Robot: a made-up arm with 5 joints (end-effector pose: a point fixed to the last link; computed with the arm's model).
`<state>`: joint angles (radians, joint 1 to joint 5).
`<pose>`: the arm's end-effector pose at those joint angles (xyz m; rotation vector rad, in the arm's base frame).
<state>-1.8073 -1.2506 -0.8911 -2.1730 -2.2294</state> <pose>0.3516 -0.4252 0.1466 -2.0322 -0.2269 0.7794</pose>
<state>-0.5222 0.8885 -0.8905 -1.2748 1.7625</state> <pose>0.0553 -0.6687 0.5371 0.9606 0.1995 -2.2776</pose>
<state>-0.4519 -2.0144 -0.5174 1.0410 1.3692</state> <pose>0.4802 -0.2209 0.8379 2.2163 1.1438 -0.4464</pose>
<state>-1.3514 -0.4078 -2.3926 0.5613 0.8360</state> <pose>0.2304 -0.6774 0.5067 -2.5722 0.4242 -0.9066</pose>
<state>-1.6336 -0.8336 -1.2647 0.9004 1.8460</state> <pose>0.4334 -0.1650 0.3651 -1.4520 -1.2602 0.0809</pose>
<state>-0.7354 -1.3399 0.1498 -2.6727 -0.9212</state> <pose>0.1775 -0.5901 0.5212 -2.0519 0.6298 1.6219</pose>
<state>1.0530 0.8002 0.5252 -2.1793 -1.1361</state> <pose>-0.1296 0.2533 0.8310 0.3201 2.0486 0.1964</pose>
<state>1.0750 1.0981 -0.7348 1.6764 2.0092</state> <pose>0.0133 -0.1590 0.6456 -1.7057 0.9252 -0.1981</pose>
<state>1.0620 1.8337 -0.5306 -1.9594 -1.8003</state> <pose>-0.1600 0.3171 0.7182 0.0798 1.7426 0.2000</pose>
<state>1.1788 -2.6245 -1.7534 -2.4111 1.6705</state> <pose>-0.2012 0.1182 0.9033 0.4473 0.4024 2.6454</pose>
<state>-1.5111 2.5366 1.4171 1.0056 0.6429</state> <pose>0.1339 -0.6389 0.7091 2.7012 -0.7201 0.1234</pose>
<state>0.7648 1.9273 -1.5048 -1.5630 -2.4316</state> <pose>-0.2990 0.1229 0.8336 -0.5508 2.1404 0.5292</pose>
